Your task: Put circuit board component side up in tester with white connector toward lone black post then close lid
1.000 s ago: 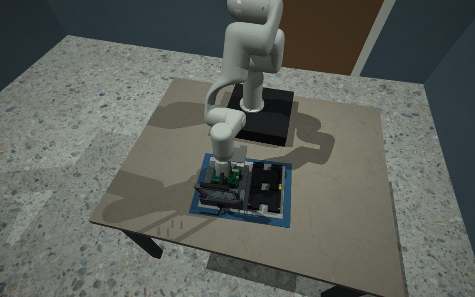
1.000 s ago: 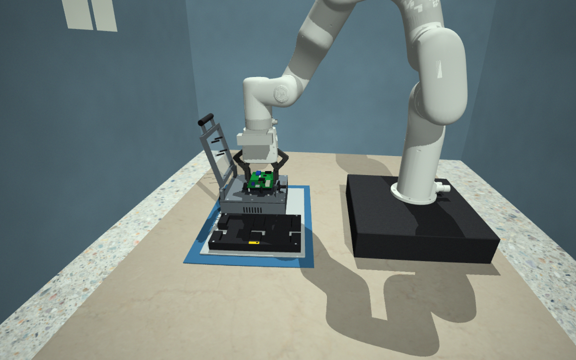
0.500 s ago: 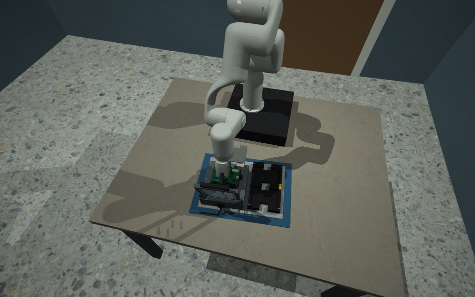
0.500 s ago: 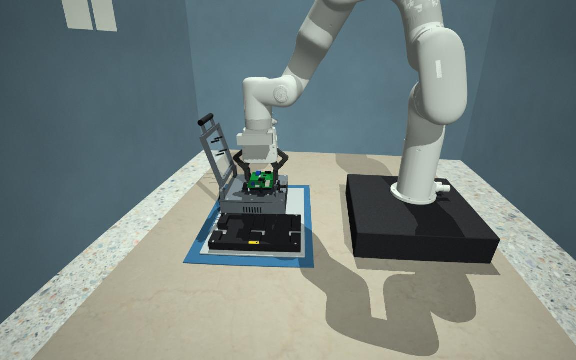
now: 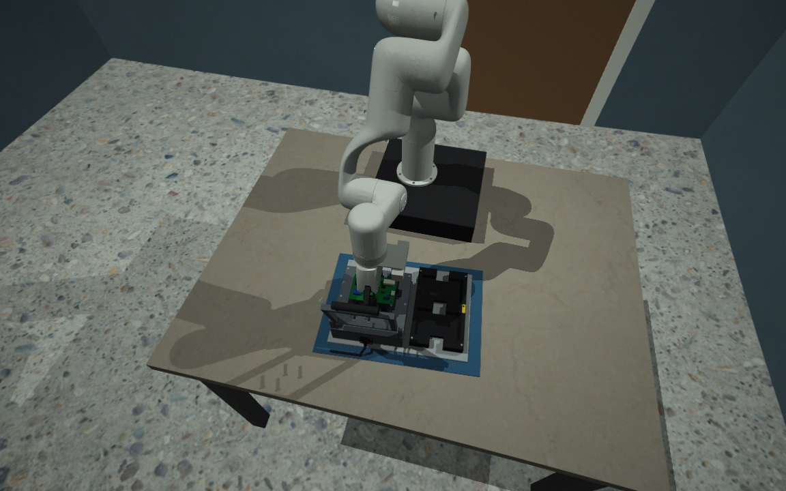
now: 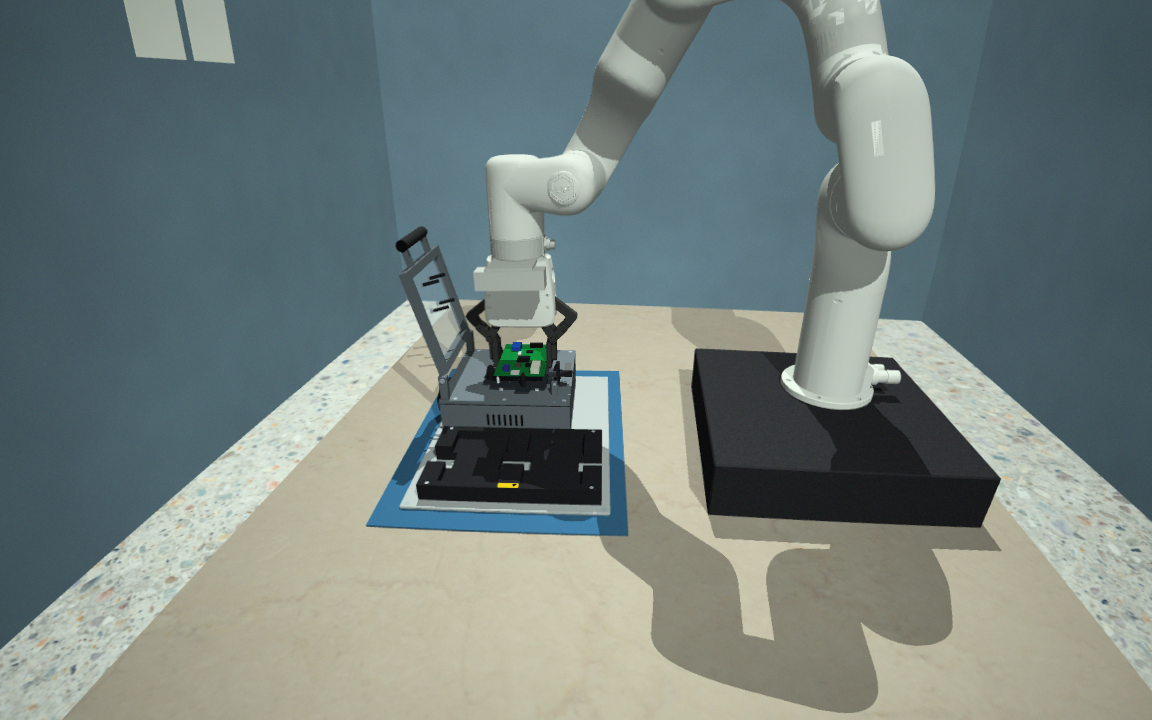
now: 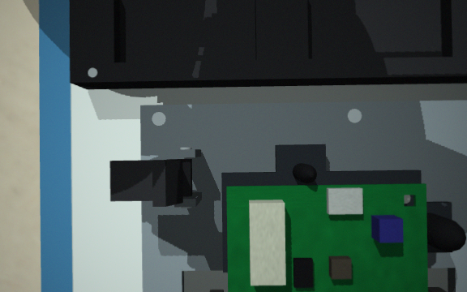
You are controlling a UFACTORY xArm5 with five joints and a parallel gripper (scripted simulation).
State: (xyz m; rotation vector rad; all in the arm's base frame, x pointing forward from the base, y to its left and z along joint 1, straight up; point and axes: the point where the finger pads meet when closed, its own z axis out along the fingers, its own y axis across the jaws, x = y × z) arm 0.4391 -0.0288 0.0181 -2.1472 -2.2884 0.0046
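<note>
My gripper is now right at the green circuit board. The rest, counted from my hand: framed lid 13 cm ahead, 1 cm to the left, 9 cm above; grey tester 3 cm ahead, 4 cm to the left, 2 cm above; black nest 1 cm ahead, 1 cm to the left, 2 cm below.
</note>
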